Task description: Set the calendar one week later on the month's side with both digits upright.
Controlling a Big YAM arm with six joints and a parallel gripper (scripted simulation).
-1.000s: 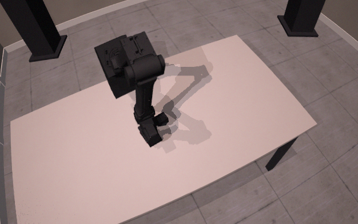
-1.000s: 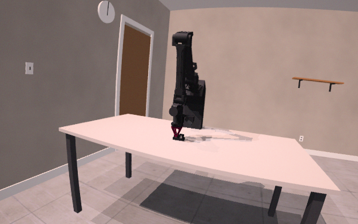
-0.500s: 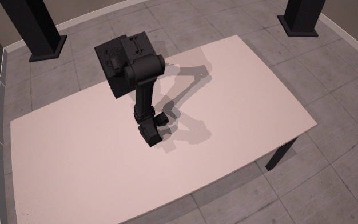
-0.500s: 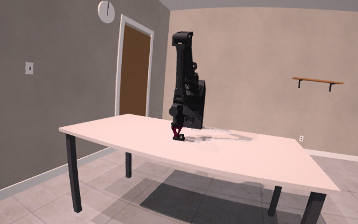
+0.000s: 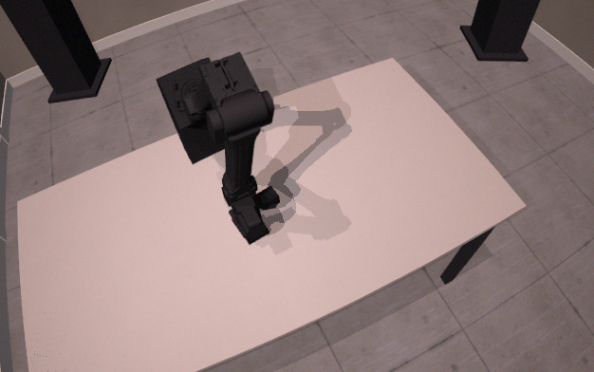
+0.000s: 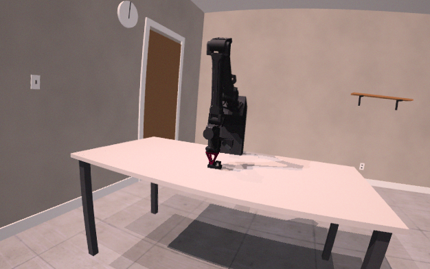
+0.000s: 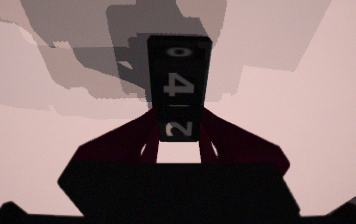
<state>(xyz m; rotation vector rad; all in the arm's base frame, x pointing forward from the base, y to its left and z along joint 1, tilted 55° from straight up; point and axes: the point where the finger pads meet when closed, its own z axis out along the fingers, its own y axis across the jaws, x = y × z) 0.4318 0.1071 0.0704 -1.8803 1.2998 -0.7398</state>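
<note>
Now: the black tray 10 mm behind my hand, 10 mm to the left of it and 20 mm below it. Round my hand: black calendar block (20 mm behind, 30 mm to the left).
</note>
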